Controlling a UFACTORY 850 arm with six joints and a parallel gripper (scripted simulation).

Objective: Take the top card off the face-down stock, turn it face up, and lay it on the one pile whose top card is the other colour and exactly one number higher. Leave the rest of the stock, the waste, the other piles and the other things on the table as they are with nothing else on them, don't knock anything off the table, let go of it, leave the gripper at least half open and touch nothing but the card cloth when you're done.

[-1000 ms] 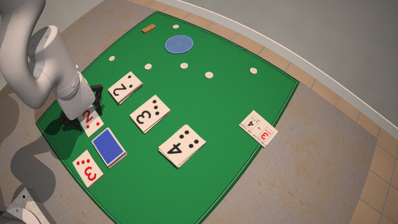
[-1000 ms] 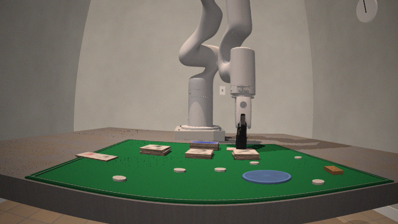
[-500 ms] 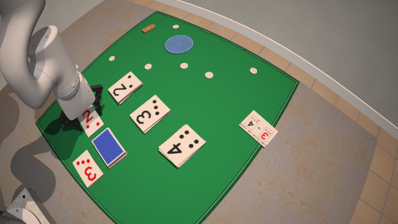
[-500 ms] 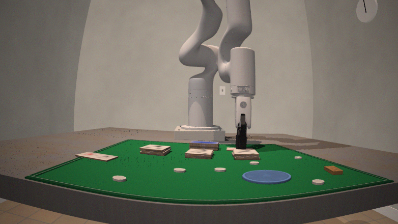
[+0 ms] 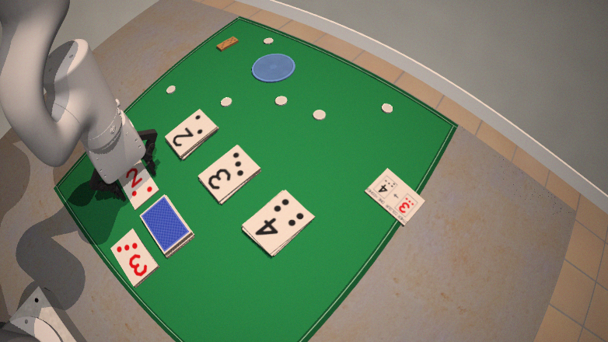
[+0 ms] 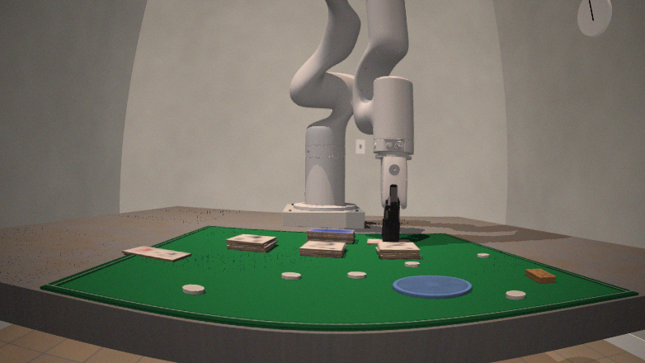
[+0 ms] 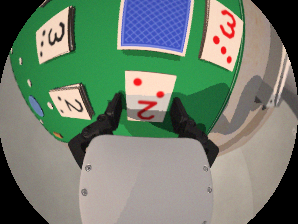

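My hand is 20 mm above the card. The rest, counted from my hand: green card cloth (150 mm ahead, 130 mm to the right, 30 mm below).
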